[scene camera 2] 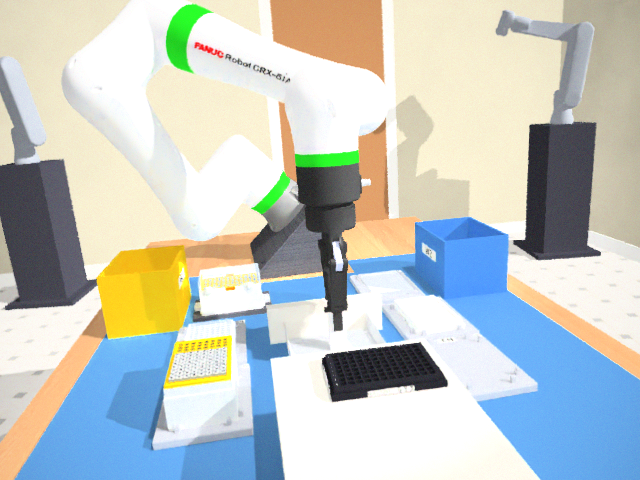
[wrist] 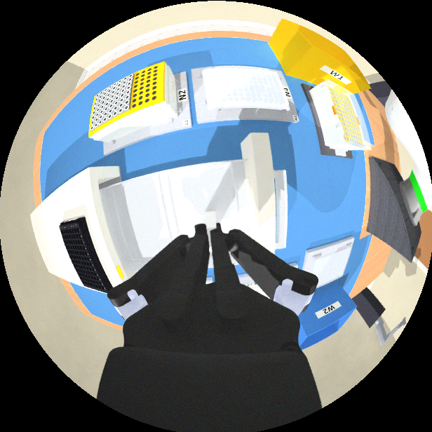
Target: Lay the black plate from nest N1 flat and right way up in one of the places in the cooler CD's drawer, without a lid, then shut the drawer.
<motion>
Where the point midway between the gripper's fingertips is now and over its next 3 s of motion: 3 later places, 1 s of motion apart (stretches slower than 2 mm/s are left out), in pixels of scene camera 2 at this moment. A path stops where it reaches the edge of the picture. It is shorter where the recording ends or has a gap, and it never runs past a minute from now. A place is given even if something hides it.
My gripper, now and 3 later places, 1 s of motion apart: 338, 347; 328, 344; 318, 345; 306, 346
</motion>
